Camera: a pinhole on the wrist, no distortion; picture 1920 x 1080 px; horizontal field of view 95.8 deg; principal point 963.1 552.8 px. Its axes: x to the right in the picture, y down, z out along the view. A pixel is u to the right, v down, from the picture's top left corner.
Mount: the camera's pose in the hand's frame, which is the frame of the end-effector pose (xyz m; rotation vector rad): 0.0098 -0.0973 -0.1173 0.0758 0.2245 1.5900
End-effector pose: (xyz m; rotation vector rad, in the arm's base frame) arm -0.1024 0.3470 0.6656 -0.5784 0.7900 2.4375
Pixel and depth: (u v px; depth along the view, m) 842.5 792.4 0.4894
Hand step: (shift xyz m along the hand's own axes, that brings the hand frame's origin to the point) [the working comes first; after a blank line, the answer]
In the camera's frame: -0.0680 0.1352 0.4894

-0.0286 -0.1202 0.3930
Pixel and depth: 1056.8 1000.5 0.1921
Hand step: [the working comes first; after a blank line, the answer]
In the camera's frame: 0.0208 0.0991 0.1921

-0.0521 -0.0598 0.0875
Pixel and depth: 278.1 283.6 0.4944
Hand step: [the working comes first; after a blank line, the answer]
In the camera's frame: -0.3904 -0.1534 0.4944

0.2668 -0.4358 0.3724
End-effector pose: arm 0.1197 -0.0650 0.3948 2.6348 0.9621 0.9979
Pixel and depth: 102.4 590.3 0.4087
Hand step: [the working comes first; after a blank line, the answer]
In the camera's frame: -0.4055 0.0177 0.4087

0.0832 -0.4619 0.3225
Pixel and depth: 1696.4 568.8 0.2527
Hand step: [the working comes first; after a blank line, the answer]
In the camera's frame: 0.2136 0.0047 0.2527

0.0454 0.1395 0.1111
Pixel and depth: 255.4 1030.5 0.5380
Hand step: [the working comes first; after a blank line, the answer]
In the camera's frame: -0.4389 0.2963 0.5380

-0.1648 -0.4873 0.5050
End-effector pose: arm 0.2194 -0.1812 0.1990 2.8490 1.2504 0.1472
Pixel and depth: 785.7 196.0 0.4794
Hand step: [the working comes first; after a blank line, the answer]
In the camera's frame: -0.0980 -0.1972 0.4794

0.2968 -0.1456 0.3227
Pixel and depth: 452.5 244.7 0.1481
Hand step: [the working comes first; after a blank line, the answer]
In the camera's frame: -0.0872 -0.0526 0.1481

0.0923 -0.1690 0.0254
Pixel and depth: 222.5 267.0 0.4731
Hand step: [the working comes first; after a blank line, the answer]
In the camera's frame: -0.4039 -0.1559 0.4731

0.2656 -0.4513 0.3523
